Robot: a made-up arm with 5 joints.
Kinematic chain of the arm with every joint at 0, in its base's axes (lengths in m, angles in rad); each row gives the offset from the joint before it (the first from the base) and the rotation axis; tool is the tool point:
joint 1: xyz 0 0 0.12 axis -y
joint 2: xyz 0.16 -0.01 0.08 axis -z
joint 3: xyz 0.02 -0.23 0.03 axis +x
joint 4: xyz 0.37 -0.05 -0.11 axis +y
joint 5: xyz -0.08 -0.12 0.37 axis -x
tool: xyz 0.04 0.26 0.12
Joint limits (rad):
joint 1: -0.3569..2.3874
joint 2: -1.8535..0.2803
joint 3: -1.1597..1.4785
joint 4: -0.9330..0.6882
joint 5: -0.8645..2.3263
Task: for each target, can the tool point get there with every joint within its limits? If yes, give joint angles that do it. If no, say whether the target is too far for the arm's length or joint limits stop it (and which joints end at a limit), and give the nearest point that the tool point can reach.
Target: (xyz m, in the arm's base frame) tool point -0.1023 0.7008 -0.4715
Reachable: no: joint limits stop it (at a limit: joint 1, joint 2, joint 5) | nearest point -0.1468 0.6417 -0.2788 | short by 0.206 m
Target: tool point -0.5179 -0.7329 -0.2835
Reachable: no: joint limits stop it (at a limit: joint 1, joint 2, joint 5) | nearest point -0.4833 -0.6189 -0.1070 | short by 0.213 m
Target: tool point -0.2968 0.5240 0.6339
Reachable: yes | joints 1.0217 -1.3698 -0.4657 0.3354 -0.4677
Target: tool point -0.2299 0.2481 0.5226
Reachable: yes | joints 1.6176 -1.2928 0.1169 -0.1556 1.0161
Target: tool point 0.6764 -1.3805 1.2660
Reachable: no: too far | nearest point 0.4188 -0.7840 0.8296 | short by 0.783 m
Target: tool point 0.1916 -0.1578 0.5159
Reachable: yes | joints 0.7558 -0.1618 0.6097 -0.7380 1.0553
